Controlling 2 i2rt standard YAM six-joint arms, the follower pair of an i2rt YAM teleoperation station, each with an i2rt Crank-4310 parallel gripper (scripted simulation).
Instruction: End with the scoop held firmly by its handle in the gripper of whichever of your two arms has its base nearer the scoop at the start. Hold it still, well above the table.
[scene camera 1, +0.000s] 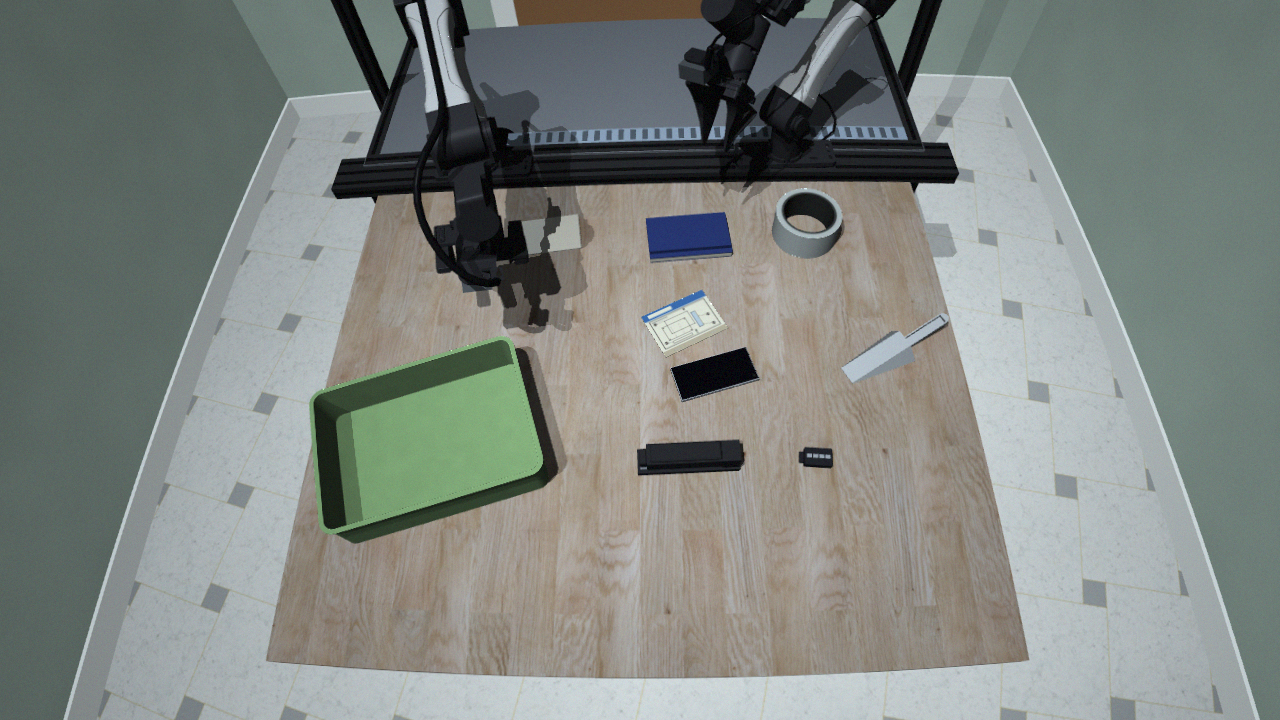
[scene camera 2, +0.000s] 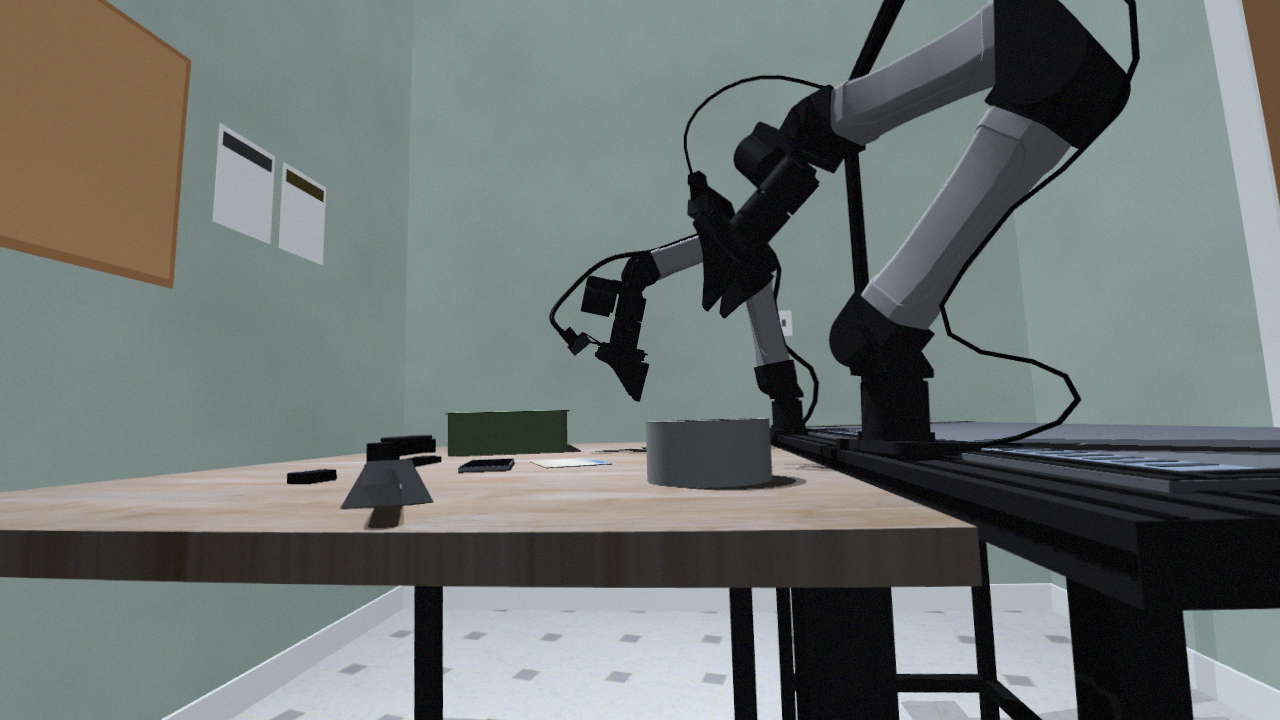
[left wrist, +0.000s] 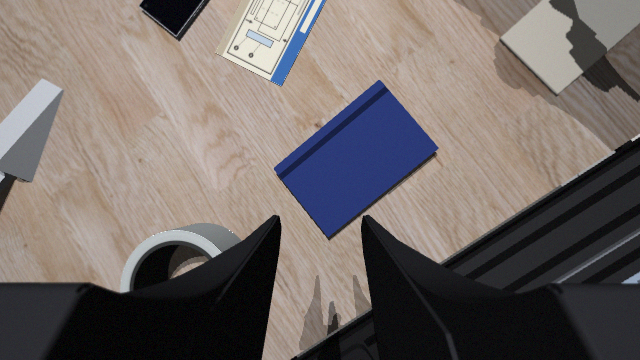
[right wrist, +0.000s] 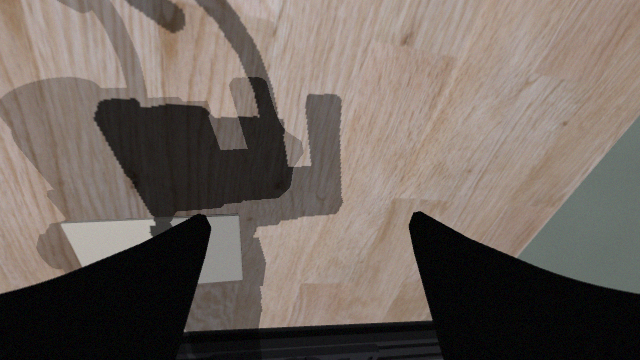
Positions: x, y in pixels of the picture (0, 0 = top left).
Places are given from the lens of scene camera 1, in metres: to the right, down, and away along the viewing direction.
left gripper (scene camera 1: 714, 147): 0.12, -0.35, 1.03
grey scoop (scene camera 1: 894, 350): 0.42, -0.02, 1.03
grey tape roll (scene camera 1: 804, 201): 0.31, -0.30, 1.18
blue notebook (scene camera 1: 673, 238): 0.06, -0.23, 1.18
stapler (scene camera 1: 725, 455): 0.13, 0.14, 0.95
The marked spots on the stapler and the blue notebook are 0.44 m apart.
